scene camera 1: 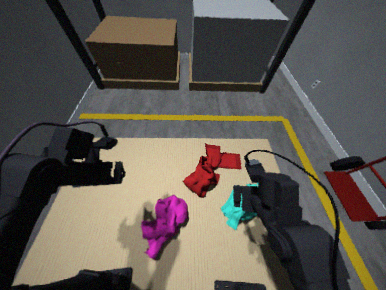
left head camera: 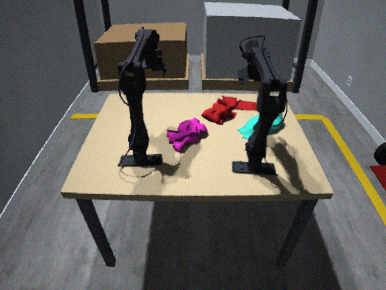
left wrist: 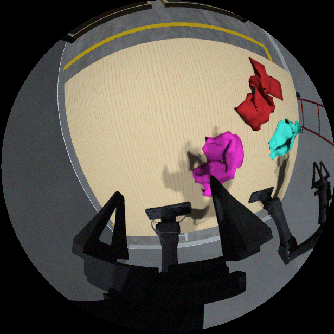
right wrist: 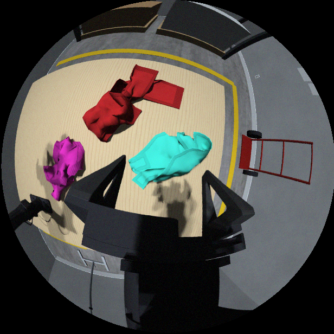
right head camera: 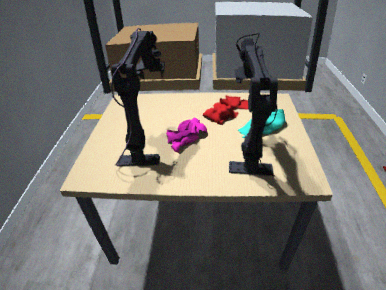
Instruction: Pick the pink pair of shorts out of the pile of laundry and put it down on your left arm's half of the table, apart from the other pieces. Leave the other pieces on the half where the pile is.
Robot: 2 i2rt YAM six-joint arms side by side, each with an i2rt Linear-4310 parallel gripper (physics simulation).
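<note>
The crumpled pink shorts (left head camera: 188, 134) (right head camera: 187, 134) (scene camera 1: 165, 222) (left wrist: 222, 155) (right wrist: 66, 160) lie on the table near its middle, slightly to the left, apart from the other pieces. My left gripper (scene camera 1: 116, 158) (left wrist: 161, 188) is open and empty, high above the left part of the table; the shorts lie below it and to the right. My right gripper (right wrist: 166, 166) is open and empty, above the right part near a cyan piece (right head camera: 262, 125) (scene camera 1: 235, 207) (left wrist: 282, 137) (right wrist: 172, 157). Red cloth (left head camera: 220, 110) (scene camera 1: 202, 177) (left wrist: 256, 107) (right wrist: 112, 112) lies farther back, right of the shorts.
The wooden table (left head camera: 115, 185) carries both arm bases. Behind it stand a brown box (left head camera: 145, 50) and a grey box (left head camera: 250, 45). A red hand cart (scene camera 1: 352, 197) (right wrist: 245, 151) stands on the floor at the right. In scene camera 1 the right arm partly covers the cyan piece.
</note>
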